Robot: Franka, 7 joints.
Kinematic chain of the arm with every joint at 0, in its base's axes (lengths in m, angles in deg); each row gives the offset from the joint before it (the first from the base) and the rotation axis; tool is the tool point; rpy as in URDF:
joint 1: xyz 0 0 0.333 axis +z
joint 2: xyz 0 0 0 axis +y
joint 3: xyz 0 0 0.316 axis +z
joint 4: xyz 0.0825 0 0 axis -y
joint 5: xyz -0.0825 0 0.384 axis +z
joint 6: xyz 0 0 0 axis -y
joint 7: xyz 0.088 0 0 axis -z
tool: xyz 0 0 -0.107 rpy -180 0 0
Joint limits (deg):
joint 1: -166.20..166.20
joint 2: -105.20..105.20
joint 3: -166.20..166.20
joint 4: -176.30..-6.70
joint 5: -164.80..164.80
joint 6: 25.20..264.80
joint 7: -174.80..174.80
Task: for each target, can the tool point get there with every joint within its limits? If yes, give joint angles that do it. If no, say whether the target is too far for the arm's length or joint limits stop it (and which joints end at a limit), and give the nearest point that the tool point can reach.
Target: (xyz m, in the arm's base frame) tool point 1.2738 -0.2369 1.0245
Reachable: no: too far | nearest point 0.7441 -0.1384 0.7369 | short by 0.611 m
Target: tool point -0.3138 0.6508 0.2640
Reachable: yes | joints 119.70 48.69 6.13 -85.11 60.70 201.85 -36.60
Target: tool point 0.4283 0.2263 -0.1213
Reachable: yes | joints -17.20 80.73 31.68 -107.25 -48.28 155.90 -2.63
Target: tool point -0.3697 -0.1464 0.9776
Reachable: yes | joints -57.29 -41.50 -55.56 -72.30 -97.84 178.47 27.13
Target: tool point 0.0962 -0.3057 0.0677
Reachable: yes | joints -74.06 24.70 -1.13 -154.06 -40.32 151.16 50.31
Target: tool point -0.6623 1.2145 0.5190
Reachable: no: too far | nearest point -0.4071 0.7465 0.4473 | short by 0.538 m
